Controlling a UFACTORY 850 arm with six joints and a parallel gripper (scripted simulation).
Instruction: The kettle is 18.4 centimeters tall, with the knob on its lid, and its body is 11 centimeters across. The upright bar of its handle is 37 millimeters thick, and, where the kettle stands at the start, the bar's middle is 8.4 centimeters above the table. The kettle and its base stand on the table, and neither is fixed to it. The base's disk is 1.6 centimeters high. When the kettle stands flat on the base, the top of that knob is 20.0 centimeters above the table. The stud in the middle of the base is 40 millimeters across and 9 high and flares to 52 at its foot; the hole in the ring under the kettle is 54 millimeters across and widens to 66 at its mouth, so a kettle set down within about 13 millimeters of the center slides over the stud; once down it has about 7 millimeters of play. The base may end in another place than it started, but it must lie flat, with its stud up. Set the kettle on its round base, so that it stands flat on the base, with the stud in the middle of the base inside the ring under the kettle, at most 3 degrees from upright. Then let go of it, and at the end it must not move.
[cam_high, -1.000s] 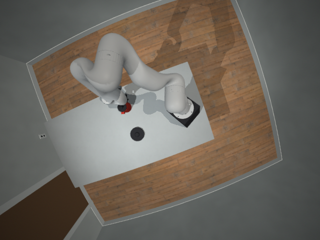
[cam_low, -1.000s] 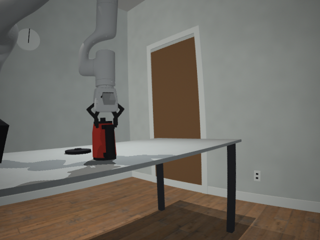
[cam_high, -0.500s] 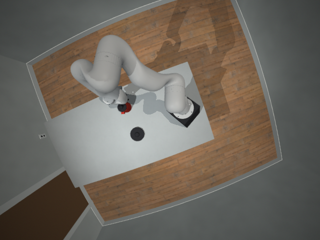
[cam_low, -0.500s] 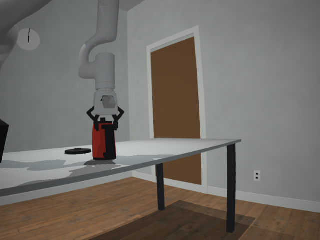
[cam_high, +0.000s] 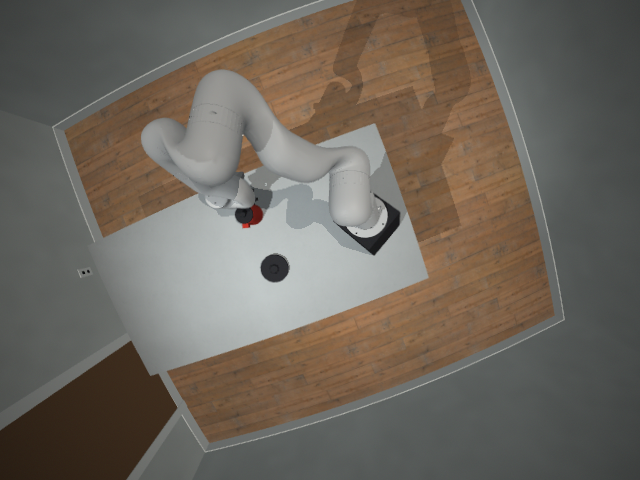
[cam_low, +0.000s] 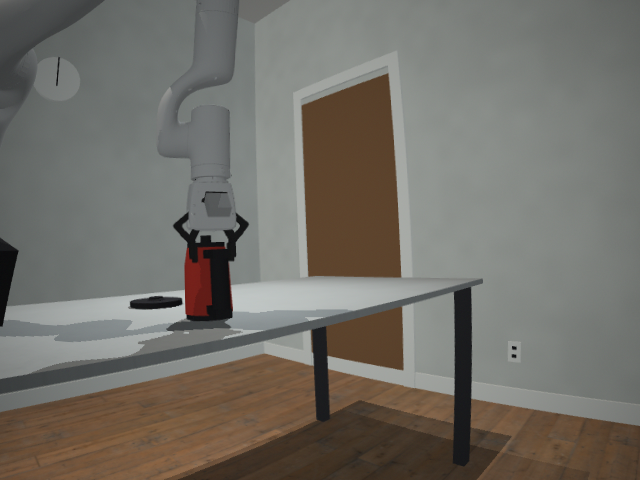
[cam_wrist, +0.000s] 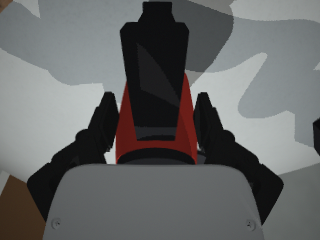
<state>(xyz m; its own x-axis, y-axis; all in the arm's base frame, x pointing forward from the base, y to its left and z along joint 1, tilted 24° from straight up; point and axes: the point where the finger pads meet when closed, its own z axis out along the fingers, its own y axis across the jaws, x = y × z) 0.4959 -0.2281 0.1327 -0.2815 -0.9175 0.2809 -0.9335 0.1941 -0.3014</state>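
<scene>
Now: hand 10 mm short of the red kettle, 30 mm to the right of it and 50 mm above it. The rest, counted from my hand: black round base (20 mm ahead, 370 mm to the left, 130 mm below).
</scene>
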